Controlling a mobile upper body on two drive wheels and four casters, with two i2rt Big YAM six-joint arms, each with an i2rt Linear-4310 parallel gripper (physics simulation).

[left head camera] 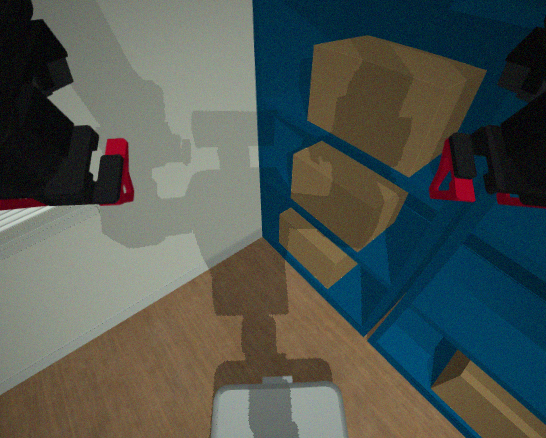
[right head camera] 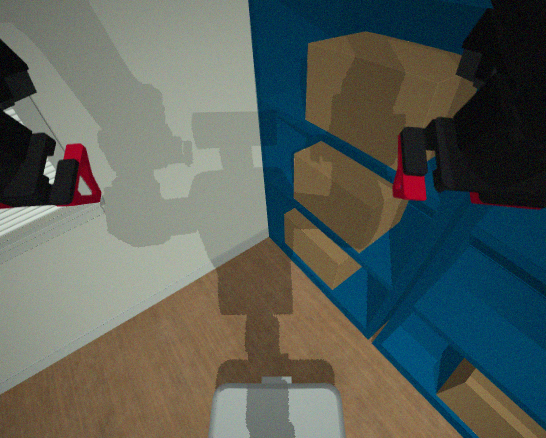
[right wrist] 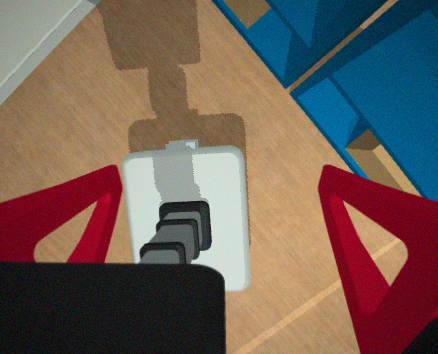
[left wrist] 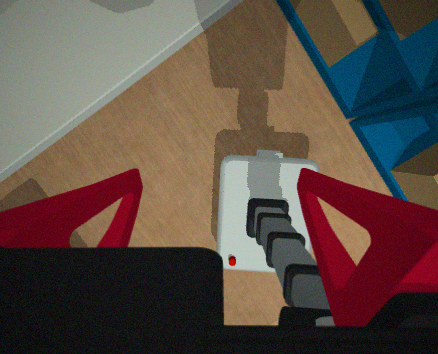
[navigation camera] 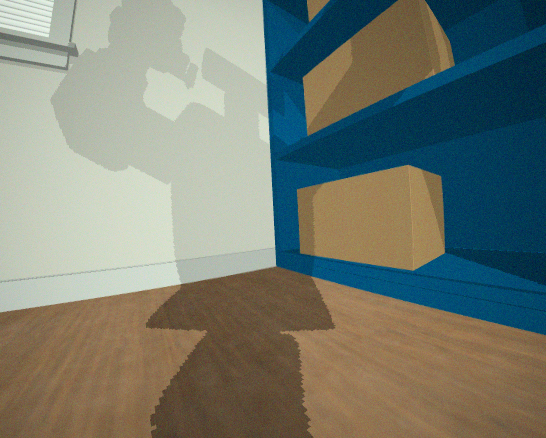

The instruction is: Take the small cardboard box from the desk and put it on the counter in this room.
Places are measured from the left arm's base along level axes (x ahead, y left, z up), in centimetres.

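Pixels of known places: left gripper, fingertip midpoint: (left head camera: 94, 197) (right head camera: 65, 199) (left wrist: 219, 177); right gripper, fingertip midpoint: (left head camera: 465, 196) (right head camera: 433, 194) (right wrist: 220, 176).
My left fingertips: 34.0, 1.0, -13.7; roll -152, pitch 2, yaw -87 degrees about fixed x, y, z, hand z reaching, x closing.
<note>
Ahead of a thing's pixels: the offset from my left fingertips to its top centre, as dx, dy, dz. "spot": to the spot under its first point.
The small cardboard box, the desk and the counter do not show in any of these views. My left gripper (left head camera: 77, 202) (right head camera: 45, 204) (left wrist: 219, 177) is open and empty, its red fingers wide apart above the robot's pale base and the wooden floor. My right gripper (left head camera: 487, 200) (right head camera: 457, 200) (right wrist: 220, 176) is also open and empty, held at about the same height at the right of both head camera views. In the right head camera view it covers part of the shelf and of a large box.
A blue shelf unit (left head camera: 470, 285) (navigation camera: 400, 125) with several larger cardboard boxes, one low down @[+75.9, -53.0, -92.7] (navigation camera: 355, 225), stands close at the right. It meets a pale wall (left head camera: 215, 50) (navigation camera: 40, 175) in the corner ahead. A blind-covered window @[spot: +42.1, +56.2, -35.2] (navigation camera: 25, 15) is at upper left. The base (left head camera: 320, 410) shows below.
</note>
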